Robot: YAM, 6 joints.
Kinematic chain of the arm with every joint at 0, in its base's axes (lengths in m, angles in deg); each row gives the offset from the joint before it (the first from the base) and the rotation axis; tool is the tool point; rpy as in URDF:
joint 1: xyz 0 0 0.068 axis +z
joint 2: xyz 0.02 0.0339 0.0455 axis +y
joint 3: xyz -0.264 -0.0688 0 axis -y
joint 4: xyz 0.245 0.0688 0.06 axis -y
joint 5: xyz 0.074 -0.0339 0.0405 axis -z
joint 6: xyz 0.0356 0 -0.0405 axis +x
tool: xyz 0 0 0 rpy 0 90 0
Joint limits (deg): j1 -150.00..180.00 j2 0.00..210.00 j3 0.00..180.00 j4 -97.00..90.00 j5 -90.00..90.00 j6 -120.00..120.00
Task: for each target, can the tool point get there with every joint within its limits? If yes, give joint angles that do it. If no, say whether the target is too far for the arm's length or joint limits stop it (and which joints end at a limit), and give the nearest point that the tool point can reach.
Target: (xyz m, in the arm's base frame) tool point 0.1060 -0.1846 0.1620
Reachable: yes | joints -50.97 78.80 13.74 55.82 72.21 86.70
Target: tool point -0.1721 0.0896 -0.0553
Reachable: yes | joints 147.95 134.58 32.09 3.03 -25.61 60.94
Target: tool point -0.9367 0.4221 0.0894
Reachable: no: too far | nearest point -0.5887 0.2653 0.0985 | short by 0.382 m
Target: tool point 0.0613 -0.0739 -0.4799
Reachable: no: joint limits stop it (at a limit: joint 2) | nearest point 0.0862 -0.1039 -0.3620 | short by 0.124 m
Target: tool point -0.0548 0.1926 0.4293
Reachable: yes | joints 102.26 68.54 90.95 -69.67 -20.82 -69.55
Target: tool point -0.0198 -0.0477 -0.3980
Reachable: no: joint limits stop it (at a limit: joint 2) | nearest point -0.0314 -0.0757 -0.3397 | short by 0.066 m
